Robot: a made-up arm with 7 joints. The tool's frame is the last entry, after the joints.
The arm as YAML. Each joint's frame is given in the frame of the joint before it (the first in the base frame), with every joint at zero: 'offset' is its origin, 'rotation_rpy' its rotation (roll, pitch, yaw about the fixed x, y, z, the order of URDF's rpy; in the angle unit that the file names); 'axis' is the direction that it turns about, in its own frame. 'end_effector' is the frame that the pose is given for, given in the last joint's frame.
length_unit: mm
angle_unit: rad
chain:
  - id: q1
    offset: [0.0, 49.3, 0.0]
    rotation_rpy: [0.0, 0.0, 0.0]
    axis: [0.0, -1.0, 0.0]
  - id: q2
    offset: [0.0, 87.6, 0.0]
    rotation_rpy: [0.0, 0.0, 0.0]
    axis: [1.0, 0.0, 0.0]
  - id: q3
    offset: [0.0, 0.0, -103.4]
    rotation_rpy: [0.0, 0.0, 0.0]
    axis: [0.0, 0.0, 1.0]
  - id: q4
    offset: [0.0, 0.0, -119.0]
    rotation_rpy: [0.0, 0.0, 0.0]
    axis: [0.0, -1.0, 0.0]
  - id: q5
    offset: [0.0, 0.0, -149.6]
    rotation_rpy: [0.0, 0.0, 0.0]
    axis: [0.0, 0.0, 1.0]
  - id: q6
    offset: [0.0, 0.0, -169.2]
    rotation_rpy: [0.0, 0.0, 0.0]
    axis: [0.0, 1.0, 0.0]
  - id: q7
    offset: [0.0, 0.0, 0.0]
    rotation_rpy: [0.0, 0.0, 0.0]
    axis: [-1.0, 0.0, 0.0]
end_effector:
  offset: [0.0, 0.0, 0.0]
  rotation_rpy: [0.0, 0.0, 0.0]
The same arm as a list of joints. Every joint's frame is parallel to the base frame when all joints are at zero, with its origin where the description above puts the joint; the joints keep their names.
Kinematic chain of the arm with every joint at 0, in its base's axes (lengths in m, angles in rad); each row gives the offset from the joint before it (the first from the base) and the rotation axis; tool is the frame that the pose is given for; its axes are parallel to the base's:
q1: xyz 0 0.0493 0 axis -y
q2: xyz 0 0.0876 0 axis +x
q3: xyz 0 0 -0.1034 axis +z
q4: xyz 0 0 -0.119 axis -y
q5: xyz 0 0 -0.1496 axis +z
q6: xyz 0 0 -0.1692 axis +y
q7: xyz 0 0 0 axis -x
tool: xyz 0 0 0

